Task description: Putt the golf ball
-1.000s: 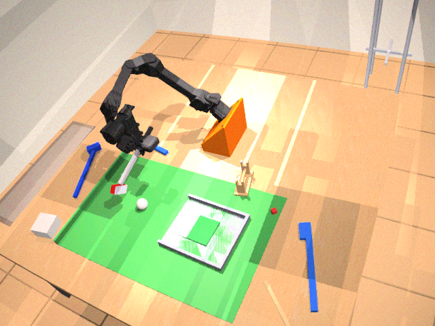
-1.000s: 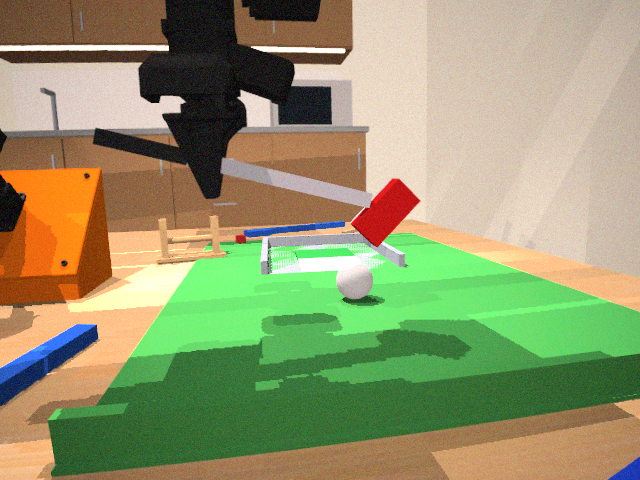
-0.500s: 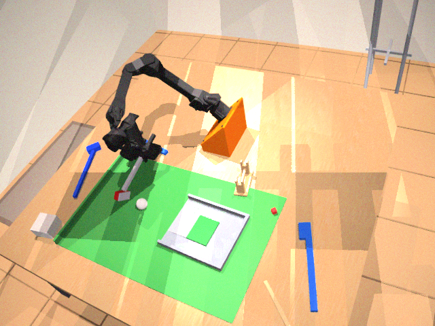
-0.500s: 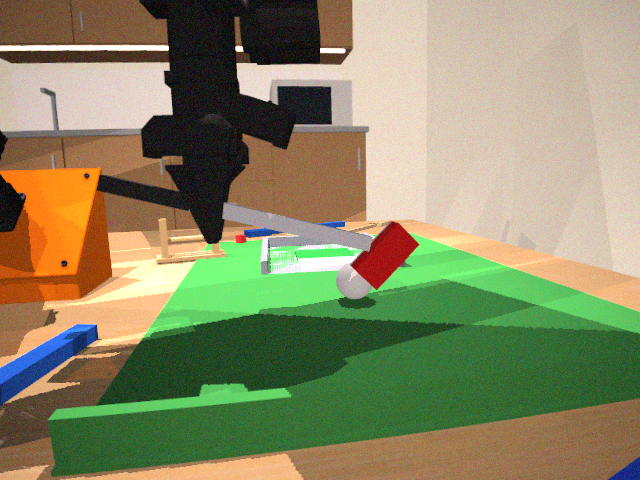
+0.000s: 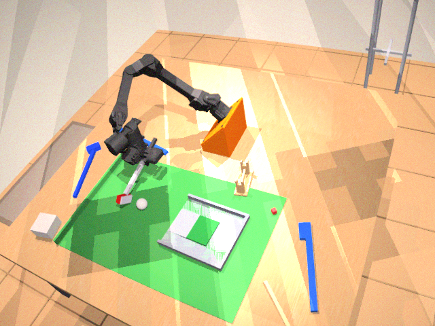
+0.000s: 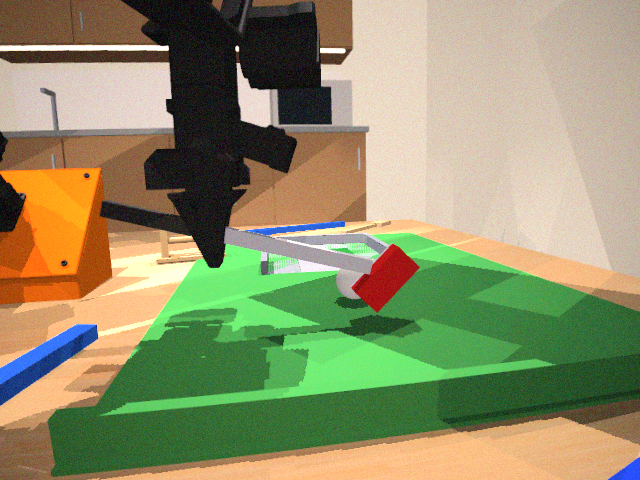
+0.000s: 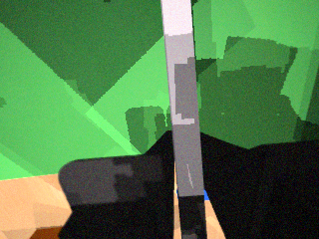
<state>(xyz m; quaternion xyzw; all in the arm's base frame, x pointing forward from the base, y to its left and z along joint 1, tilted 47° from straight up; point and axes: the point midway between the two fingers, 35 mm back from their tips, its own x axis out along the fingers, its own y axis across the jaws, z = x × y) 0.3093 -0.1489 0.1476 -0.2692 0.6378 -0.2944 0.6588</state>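
My gripper tip is 50 mm short of the red putter and 10 mm below it. From my gripper tip the other things lie so: white golf ball: 150 mm ahead, 60 mm to the left, 40 mm below; then wooden stand: 80 mm behind, 380 mm to the left, 30 mm below; then green mat: 170 mm ahead, 180 mm to the left, 60 mm below.
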